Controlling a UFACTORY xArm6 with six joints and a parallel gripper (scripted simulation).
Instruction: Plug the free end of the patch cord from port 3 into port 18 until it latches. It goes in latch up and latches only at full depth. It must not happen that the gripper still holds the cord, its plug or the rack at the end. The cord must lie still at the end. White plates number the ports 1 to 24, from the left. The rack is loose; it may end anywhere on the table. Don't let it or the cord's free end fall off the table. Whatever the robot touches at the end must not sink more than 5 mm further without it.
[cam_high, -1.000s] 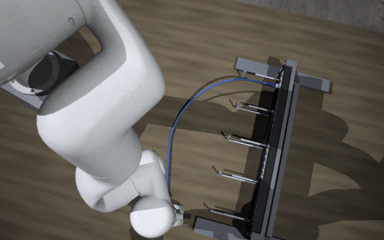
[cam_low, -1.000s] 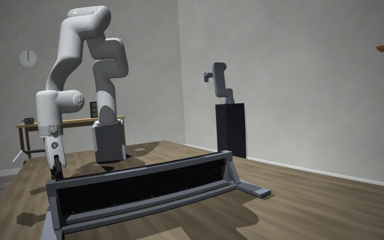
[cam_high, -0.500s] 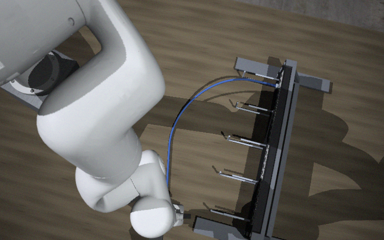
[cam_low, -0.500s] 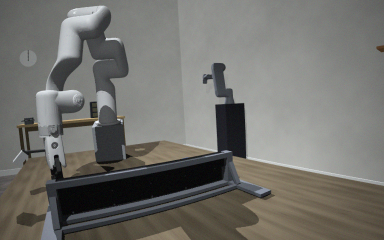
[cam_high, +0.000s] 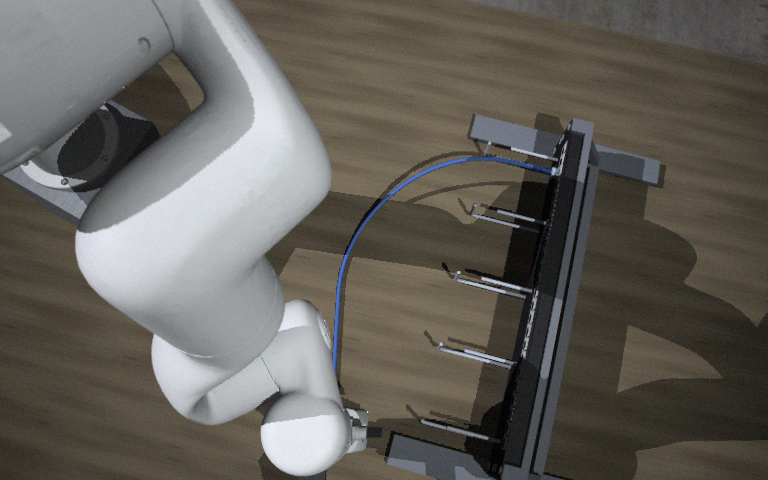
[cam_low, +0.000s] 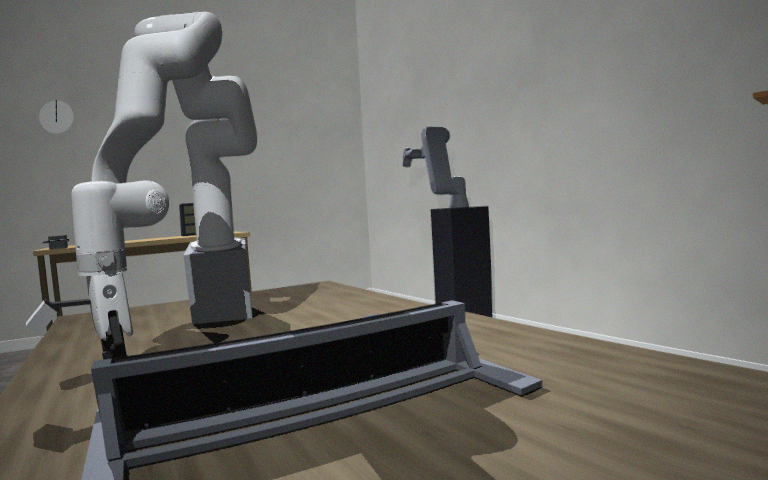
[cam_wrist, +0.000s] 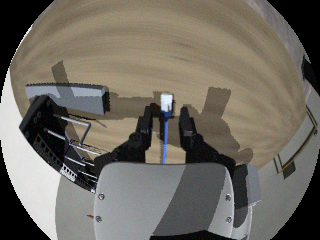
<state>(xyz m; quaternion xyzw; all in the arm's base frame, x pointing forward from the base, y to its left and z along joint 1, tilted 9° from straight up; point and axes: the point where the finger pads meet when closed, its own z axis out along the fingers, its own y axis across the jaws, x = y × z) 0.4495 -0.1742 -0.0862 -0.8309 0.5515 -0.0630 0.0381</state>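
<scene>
Right now my hand is 10 mm short of the plug, 20 mm to the left of it and 20 mm above it.
</scene>
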